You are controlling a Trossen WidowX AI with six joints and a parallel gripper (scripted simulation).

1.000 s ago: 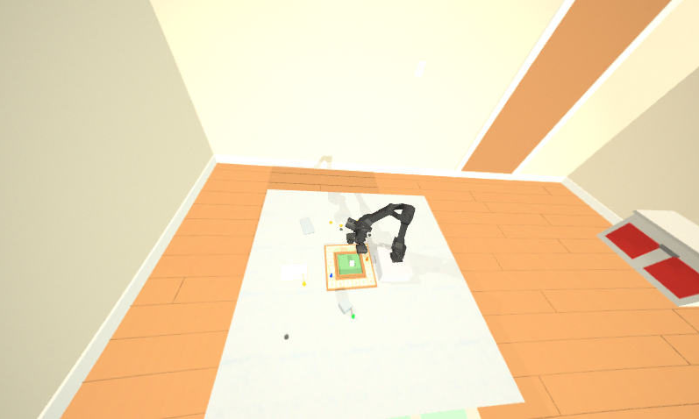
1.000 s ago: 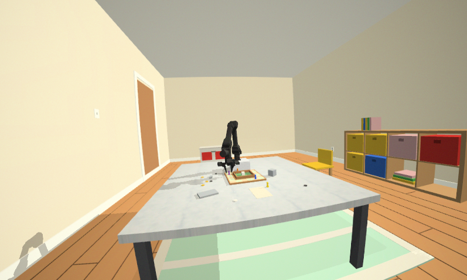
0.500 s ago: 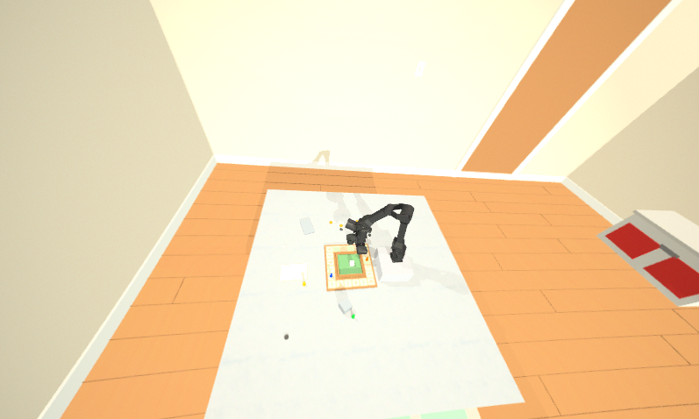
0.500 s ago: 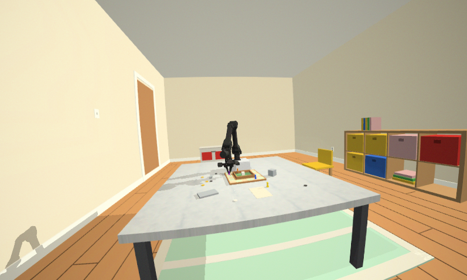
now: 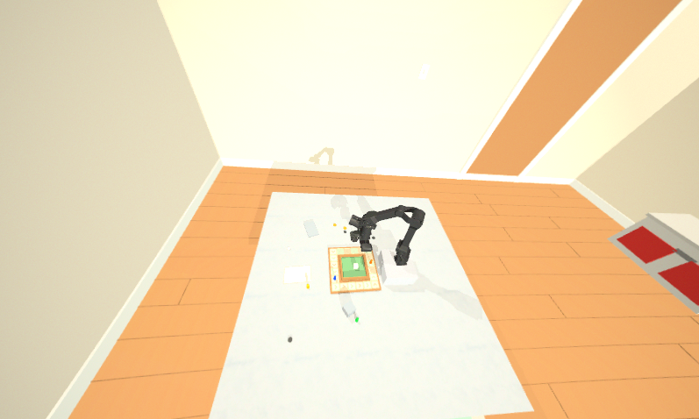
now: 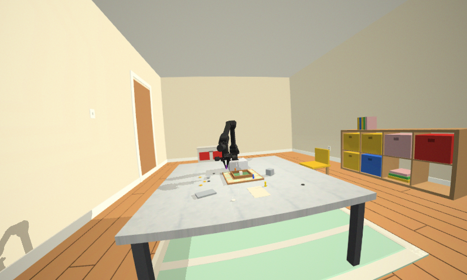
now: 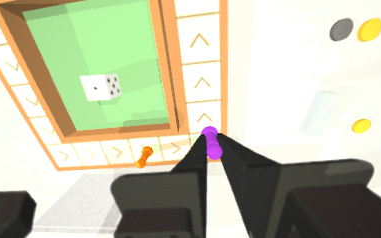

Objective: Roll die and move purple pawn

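My gripper tip is 110 mm to the right of the white die, 50 mm short of it and 50 mm above it. Round my gripper tip: purple pawn (10 mm above); then green tray (110 mm to the left, 70 mm below, 60 mm ahead); then orange pawn (90 mm to the left, 50 mm below, 50 mm behind).
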